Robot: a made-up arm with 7 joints.
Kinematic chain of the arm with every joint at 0, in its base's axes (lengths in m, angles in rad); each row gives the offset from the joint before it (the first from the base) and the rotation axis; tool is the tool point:
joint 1: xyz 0 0 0.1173 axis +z
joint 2: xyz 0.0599 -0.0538 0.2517 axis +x
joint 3: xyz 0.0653 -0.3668 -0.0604 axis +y
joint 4: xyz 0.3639 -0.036 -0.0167 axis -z
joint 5: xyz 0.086 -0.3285 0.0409 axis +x
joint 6: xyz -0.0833 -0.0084 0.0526 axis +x
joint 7: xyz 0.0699 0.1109 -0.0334 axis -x
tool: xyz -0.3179 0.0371 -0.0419
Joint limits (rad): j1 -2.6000..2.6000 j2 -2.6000..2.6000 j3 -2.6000..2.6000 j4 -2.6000..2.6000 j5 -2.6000..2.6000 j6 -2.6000..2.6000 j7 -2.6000..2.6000
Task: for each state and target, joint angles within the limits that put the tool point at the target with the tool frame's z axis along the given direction. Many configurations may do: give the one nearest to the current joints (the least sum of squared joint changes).
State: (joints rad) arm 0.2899 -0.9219 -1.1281 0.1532 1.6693 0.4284 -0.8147
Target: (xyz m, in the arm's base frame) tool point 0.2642 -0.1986 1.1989 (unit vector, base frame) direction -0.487 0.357 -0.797
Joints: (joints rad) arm 0.2471 -1.3889 -1.1797 0.1633 2.3110 1.1416 -1.7552
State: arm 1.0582 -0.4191 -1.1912 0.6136 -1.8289 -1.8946 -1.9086
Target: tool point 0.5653 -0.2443 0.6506 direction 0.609 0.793 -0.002
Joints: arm 1.1965 -0.4276 -1.4979 0.1826 -2.3807 -2.3656 -1.3464
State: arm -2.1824 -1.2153 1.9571 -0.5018 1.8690 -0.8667 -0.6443
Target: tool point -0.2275 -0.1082 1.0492 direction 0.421 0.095 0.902
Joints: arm -2.0691 -1.7381 1.9598 0.0519 1.9463 -0.8653 -0.8237
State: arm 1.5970 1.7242 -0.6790 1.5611 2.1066 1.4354 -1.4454
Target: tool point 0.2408 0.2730 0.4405 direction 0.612 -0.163 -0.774
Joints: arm 1.0433 1.7986 -1.0077 2.2649 2.6000 1.7449 -0.6403
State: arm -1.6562 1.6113 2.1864 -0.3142 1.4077 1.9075 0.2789
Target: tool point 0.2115 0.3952 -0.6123 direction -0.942 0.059 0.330
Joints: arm -1.2974 1.5297 2.5105 -0.7663 1.5792 2.0785 0.0971
